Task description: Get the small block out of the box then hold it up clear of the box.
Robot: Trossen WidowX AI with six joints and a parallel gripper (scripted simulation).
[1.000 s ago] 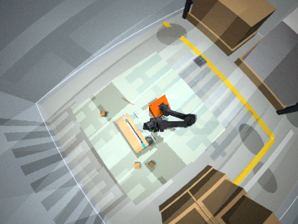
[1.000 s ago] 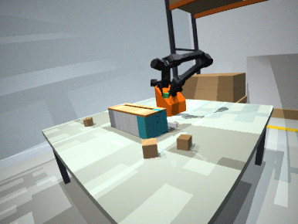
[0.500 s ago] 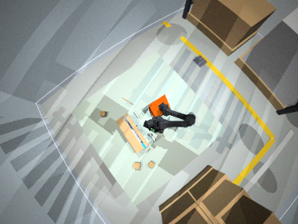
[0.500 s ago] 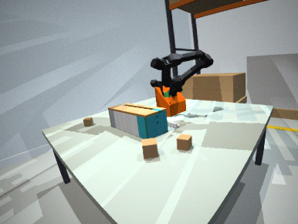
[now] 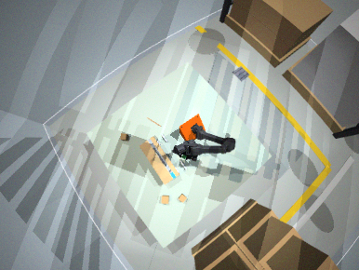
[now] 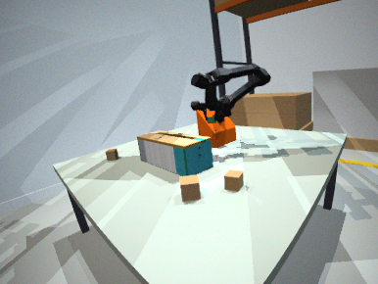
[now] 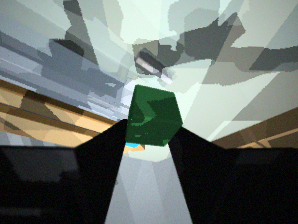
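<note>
Right now my gripper tip is 20 mm past the green block and 10 mm to the left of it. Round my gripper tip: thin stick: 450 mm to the right, 170 mm below; then box: 120 mm ahead, 110 mm to the right, 110 mm below.
</note>
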